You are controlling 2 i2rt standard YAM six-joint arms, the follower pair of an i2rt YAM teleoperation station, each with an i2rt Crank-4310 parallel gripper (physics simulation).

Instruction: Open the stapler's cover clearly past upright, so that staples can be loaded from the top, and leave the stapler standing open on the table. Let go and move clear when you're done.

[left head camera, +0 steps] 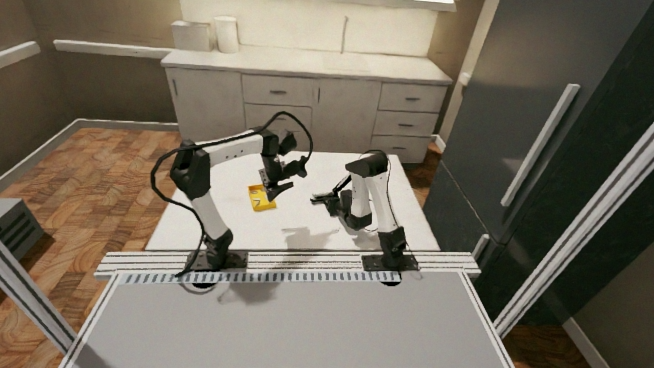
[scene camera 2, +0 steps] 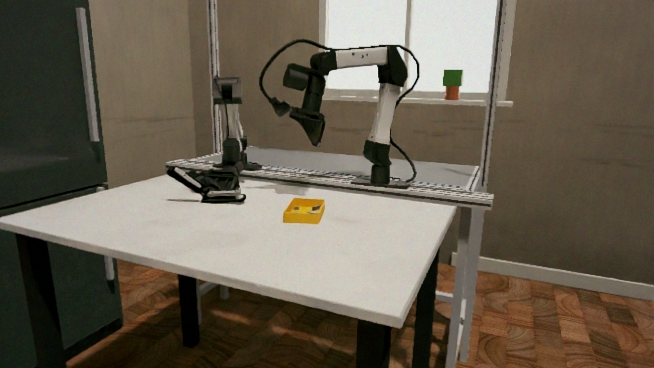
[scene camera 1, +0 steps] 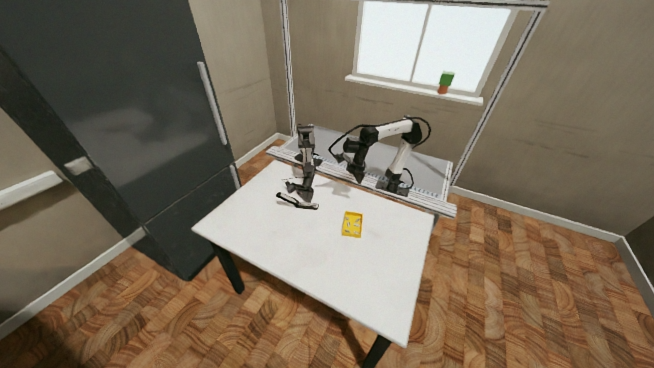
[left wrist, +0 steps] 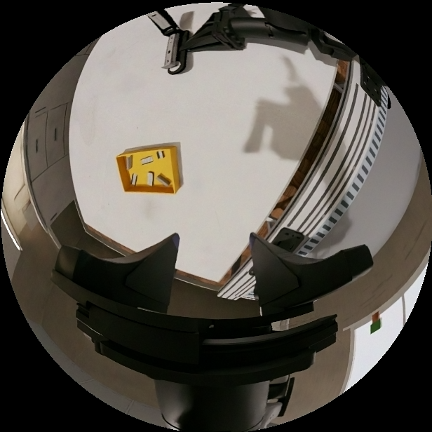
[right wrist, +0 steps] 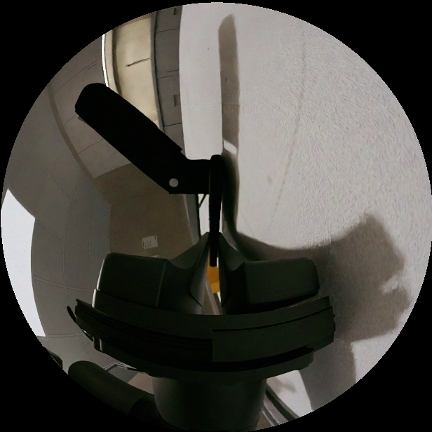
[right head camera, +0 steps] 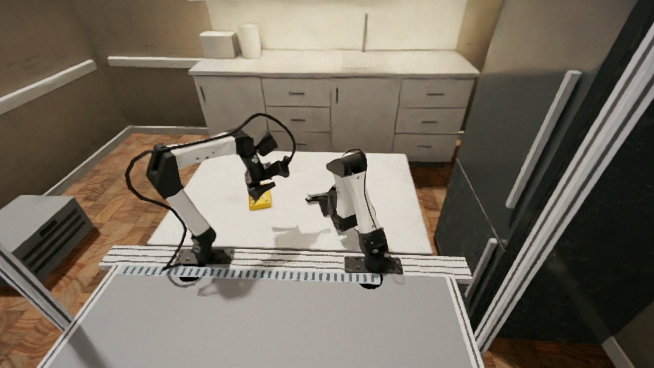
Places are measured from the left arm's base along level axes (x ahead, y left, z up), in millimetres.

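Pixels of known places: left gripper, fingertip midpoint: (left head camera: pixel 267 194) (scene camera 2: pixel 316 146) (scene camera 1: pixel 359 180) (right head camera: pixel 255 194); right gripper, fingertip midpoint: (left head camera: pixel 323 198) (scene camera 2: pixel 226 196) (scene camera 1: pixel 308 204) (right head camera: pixel 319 198); left arm's base, origin of the base link: (left head camera: pixel 217 261) (scene camera 2: pixel 380 184) (scene camera 1: pixel 391 189) (right head camera: pixel 205 257); right arm's base, origin of the base link: (left head camera: pixel 389 263) (right head camera: pixel 372 266).
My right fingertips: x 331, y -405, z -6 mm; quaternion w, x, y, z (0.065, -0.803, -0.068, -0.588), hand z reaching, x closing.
Observation:
Ahead of a thing's pixels: the offset from my right fingertips to its top centre. "*": to the spot under its first point. Level surfaces: height alone.
The black and silver stapler (left head camera: pixel 319 198) (right head camera: pixel 313 198) (scene camera 1: pixel 298 202) (scene camera 2: pixel 223 198) (left wrist: pixel 172 52) stands open near table level; whether its base touches the table is hard to tell. In scene camera 2 its cover {* 58 mm up, 67 mm ahead, 92 mm right} (scene camera 2: pixel 186 180) leans up and away, past upright. In the right wrist view the stapler (right wrist: pixel 130 135) shows dark, with one thin part edge-on. My right gripper (left head camera: pixel 328 198) (right wrist: pixel 213 234) is shut on the stapler's lower part. My left gripper (left head camera: pixel 281 192) (right head camera: pixel 262 192) (scene camera 2: pixel 316 141) (left wrist: pixel 213 234) is open and empty, high above the table beside the yellow tray.
The yellow tray {12 mm up, 24 mm ahead, 275 mm left} (left head camera: pixel 256 207) (right head camera: pixel 260 206) (scene camera 1: pixel 352 235) (scene camera 2: pixel 302 218) (left wrist: pixel 150 189) with several small staple strips lies on the white table {16 mm down} (scene camera 1: pixel 300 260) (scene camera 2: pixel 200 245), below my left gripper in the head views. A metal rail {* 8 mm up, 348 mm back, 105 mm left} (left head camera: pixel 305 261) with both arm bases runs along the table edge.

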